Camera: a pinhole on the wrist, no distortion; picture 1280 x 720 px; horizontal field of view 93.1 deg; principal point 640.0 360.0 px. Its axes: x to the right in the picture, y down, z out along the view. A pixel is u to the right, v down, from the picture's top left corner.
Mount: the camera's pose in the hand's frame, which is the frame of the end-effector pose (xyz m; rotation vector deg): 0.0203 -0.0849 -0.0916 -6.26 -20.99 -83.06
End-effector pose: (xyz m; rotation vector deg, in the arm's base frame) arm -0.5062 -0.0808 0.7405 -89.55 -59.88 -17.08
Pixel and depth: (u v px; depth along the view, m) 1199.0 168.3 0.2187
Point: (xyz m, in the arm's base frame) -0.7692 0.0189 0.7888
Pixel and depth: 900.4 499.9 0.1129
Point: -0.5717 -0.0448 0.8136
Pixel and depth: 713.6 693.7 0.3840
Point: -0.5160 0.2732 0.7536
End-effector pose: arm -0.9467 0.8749 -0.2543 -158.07 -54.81 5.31
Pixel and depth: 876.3 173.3 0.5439
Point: -1.2731 0.9348 -0.6719
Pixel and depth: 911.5 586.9 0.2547
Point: -0.9762 1.0405 -0.4210
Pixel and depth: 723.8 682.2 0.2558
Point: -0.8991 0.9969 -0.4219
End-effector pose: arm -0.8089 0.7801 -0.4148 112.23 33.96 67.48
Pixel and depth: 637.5 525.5 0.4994
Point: -0.4271 0.6309 -0.4295
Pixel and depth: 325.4 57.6 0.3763
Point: -0.7687 0.4296 -0.4464
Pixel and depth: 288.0 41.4 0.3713
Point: -0.7830 0.4183 -0.4337
